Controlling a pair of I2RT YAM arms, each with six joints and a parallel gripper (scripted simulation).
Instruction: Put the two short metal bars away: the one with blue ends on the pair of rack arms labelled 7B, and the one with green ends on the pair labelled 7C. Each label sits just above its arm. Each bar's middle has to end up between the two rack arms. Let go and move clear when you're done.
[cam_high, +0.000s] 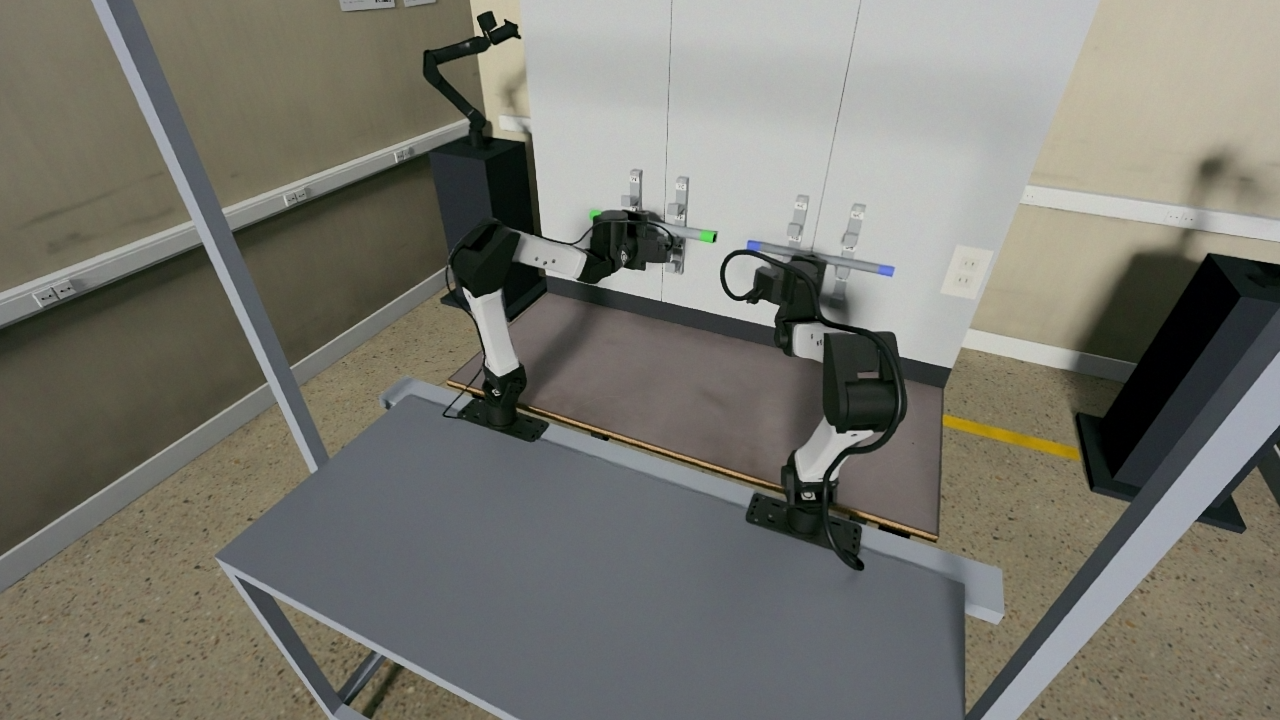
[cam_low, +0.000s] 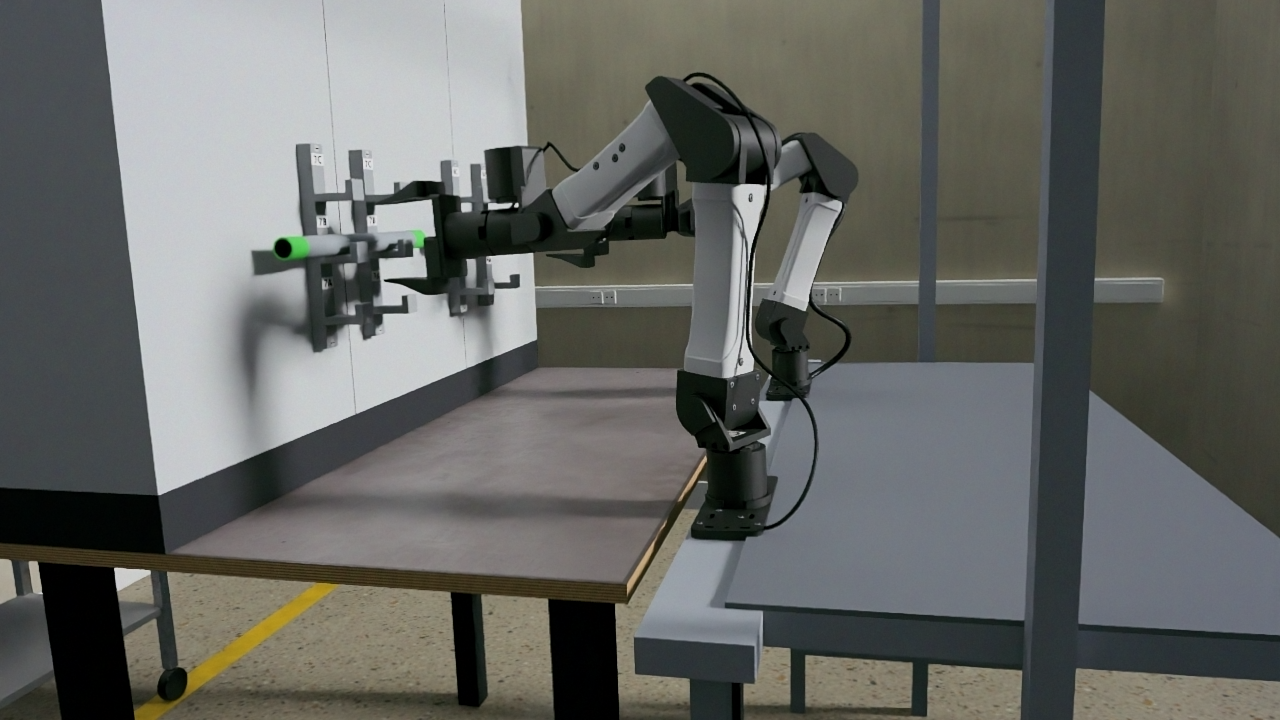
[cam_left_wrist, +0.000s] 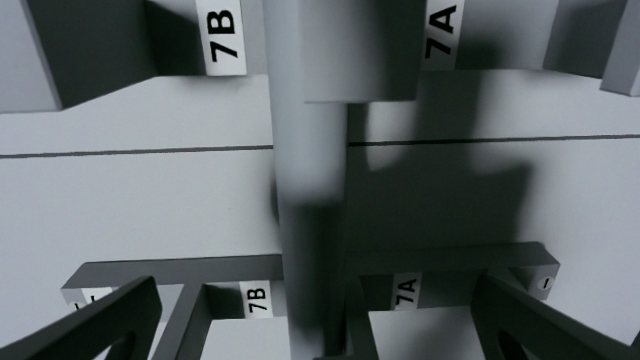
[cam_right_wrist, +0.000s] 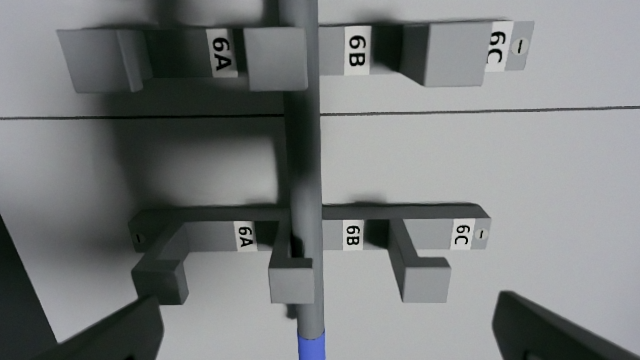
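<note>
Right now my left hand is 4 cm short of the green-ended bar. The rest, counted from my left hand: blue-ended bar (5 cm ahead, 41 cm to the right); then white wall panel (19 cm ahead, 20 cm to the right, 16 cm above); then wall socket plate (9 cm ahead, 71 cm to the right, 1 cm above).
</note>
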